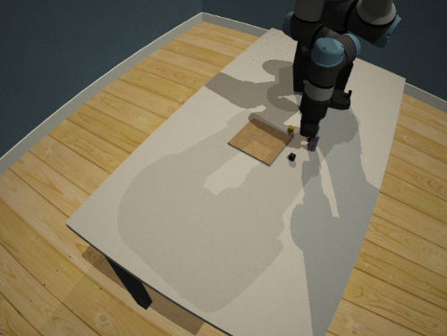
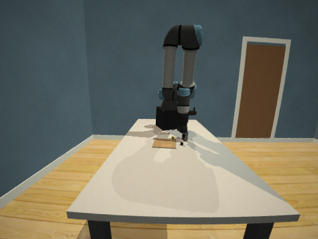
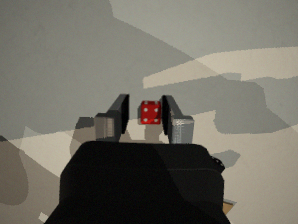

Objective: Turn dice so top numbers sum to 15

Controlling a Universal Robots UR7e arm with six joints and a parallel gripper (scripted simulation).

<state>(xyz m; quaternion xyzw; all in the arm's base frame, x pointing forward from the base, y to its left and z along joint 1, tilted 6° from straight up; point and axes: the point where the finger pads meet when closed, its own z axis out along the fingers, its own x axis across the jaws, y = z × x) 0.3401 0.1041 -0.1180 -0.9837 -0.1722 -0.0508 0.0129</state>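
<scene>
Right now my hand is 10 mm short of the red die and 10 mm above it. Round my hand: black die (80 mm ahead, 30 mm to the right, 10 mm below); then yellow die (80 mm to the right, 20 mm behind, 10 mm below); then brown mat (140 mm to the right, 70 mm ahead, 20 mm below).
</scene>
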